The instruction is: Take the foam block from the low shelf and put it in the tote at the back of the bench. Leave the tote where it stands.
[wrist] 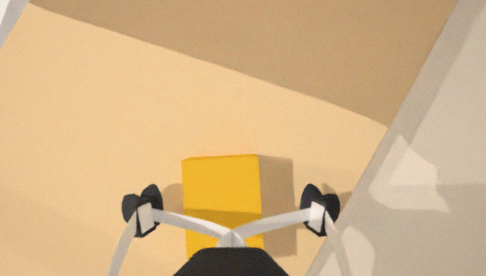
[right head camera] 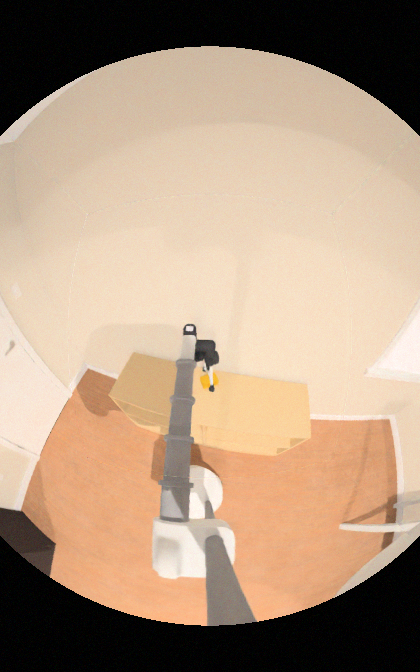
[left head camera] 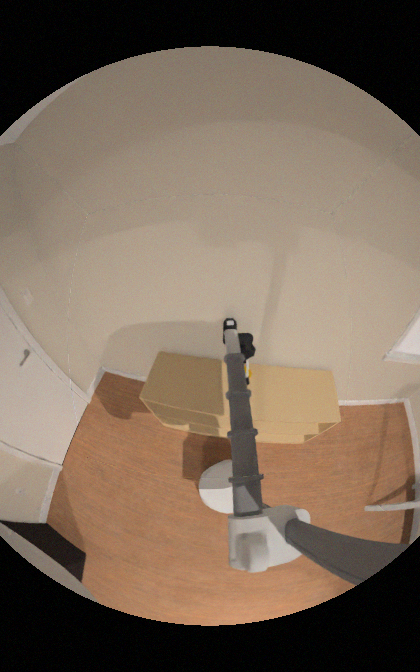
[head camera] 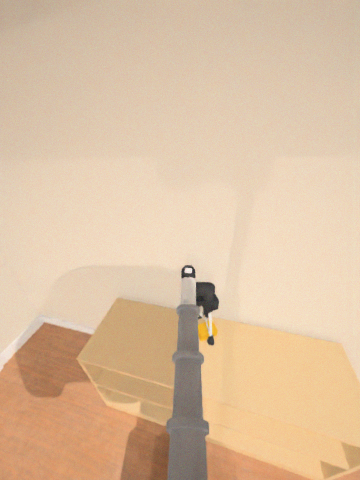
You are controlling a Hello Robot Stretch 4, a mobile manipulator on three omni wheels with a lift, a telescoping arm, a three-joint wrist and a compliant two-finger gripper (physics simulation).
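Frame: origin at the robot's base, x right, y ahead, z up, level; millimetres.
Seen in the pictures: gripper, fingertip midpoint: (wrist: pixel 232 201) (head camera: pixel 205 330).
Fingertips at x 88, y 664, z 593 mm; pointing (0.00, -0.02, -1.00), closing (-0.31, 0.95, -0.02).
Observation:
A point is followed by its place in that frame.
The yellow foam block (head camera: pixel 203 332) @(x 75, y 635, z 627 mm) (left head camera: pixel 249 373) (right head camera: pixel 205 382) (wrist: pixel 222 182) @(x 69, y 651, z 627 mm) lies on the pale wooden top of a low shelf unit (head camera: pixel 280 360) @(x 420, y 539, z 582 mm) (left head camera: pixel 300 390) (right head camera: pixel 260 405) (wrist: pixel 100 100) @(x 39, y 516, z 582 mm). My gripper (head camera: pixel 206 328) @(x 88, y 664, z 593 mm) (right head camera: pixel 208 379) (wrist: pixel 232 201) @(x 88, y 664, z 593 mm) is open. In the wrist view its black fingertips stand on either side of the block, each with a gap to it, and nothing is held. The near end of the block is hidden behind the gripper body. The height of the fingertips over the top is hard to tell. The tote does not show in these views.
A pale wall (head camera: pixel 180 215) @(x -33, y 826, z 1176 mm) rises right behind the shelf unit. My extended arm (head camera: pixel 188 390) @(x 2, y 270, z 1009 mm) (left head camera: pixel 242 450) (right head camera: pixel 179 450) crosses over the unit's top and hides part of it. A door (left head camera: pixel 30 390) is at the left, and a dark box-like object (left head camera: pixel 55 550) stands at the lower left.

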